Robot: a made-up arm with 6 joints. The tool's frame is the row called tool.
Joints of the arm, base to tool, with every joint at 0 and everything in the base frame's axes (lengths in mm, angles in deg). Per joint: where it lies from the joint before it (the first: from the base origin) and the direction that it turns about. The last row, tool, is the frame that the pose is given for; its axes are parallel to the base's.
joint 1: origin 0.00 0.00 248.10 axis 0 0 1
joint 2: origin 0.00 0.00 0.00 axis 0 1 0
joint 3: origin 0.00 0.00 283.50 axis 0 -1 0
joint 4: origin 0.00 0.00 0.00 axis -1 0 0
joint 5: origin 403.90 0.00 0.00 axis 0 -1 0
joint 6: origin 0.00 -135.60 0.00 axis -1 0 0
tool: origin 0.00 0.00 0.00
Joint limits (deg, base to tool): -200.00..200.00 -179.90..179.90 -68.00..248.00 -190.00..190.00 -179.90..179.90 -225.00..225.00
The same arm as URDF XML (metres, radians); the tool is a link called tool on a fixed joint. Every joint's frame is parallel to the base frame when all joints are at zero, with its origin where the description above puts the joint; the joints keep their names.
<robot name="arm">
  <joint name="joint 1" type="revolute">
    <parent link="base_link"/>
    <child link="link1"/>
    <origin xyz="0.0000 0.0000 0.2481"/>
    <axis xyz="0 0 1"/>
    <limit lower="-3.4907" upper="3.4907"/>
  </joint>
  <joint name="joint 2" type="revolute">
    <parent link="link1"/>
    <child link="link2"/>
    <origin xyz="0.0000 0.0000 0.0000"/>
    <axis xyz="0 1 0"/>
    <limit lower="-3.1398" upper="3.1398"/>
  </joint>
  <joint name="joint 3" type="revolute">
    <parent link="link2"/>
    <child link="link3"/>
    <origin xyz="0.0000 0.0000 0.2835"/>
    <axis xyz="0 -1 0"/>
    <limit lower="-1.1868" upper="4.3284"/>
  </joint>
  <joint name="joint 4" type="revolute">
    <parent link="link3"/>
    <child link="link4"/>
    <origin xyz="0.0000 0.0000 0.0000"/>
    <axis xyz="-1 0 0"/>
    <limit lower="-3.3161" upper="3.3161"/>
  </joint>
  <joint name="joint 5" type="revolute">
    <parent link="link4"/>
    <child link="link5"/>
    <origin xyz="0.4039 0.0000 0.0000"/>
    <axis xyz="0 -1 0"/>
    <limit lower="-3.1398" upper="3.1398"/>
  </joint>
  <joint name="joint 6" type="revolute">
    <parent link="link5"/>
    <child link="link6"/>
    <origin xyz="0.0000 -0.1356 0.0000"/>
    <axis xyz="-1 0 0"/>
    <limit lower="-3.9270" upper="3.9270"/>
  </joint>
  <joint name="tool_joint" type="fixed">
    <parent link="link6"/>
    <child link="tool"/>
    <origin xyz="0.0000 0.0000 0.0000"/>
  </joint>
  <link name="base_link"/>
  <link name="link1"/>
  <link name="link2"/>
  <link name="link3"/>
  <link name="link4"/>
  <link name="link5"/>
  <link name="link6"/>
  <link name="tool"/>
</robot>

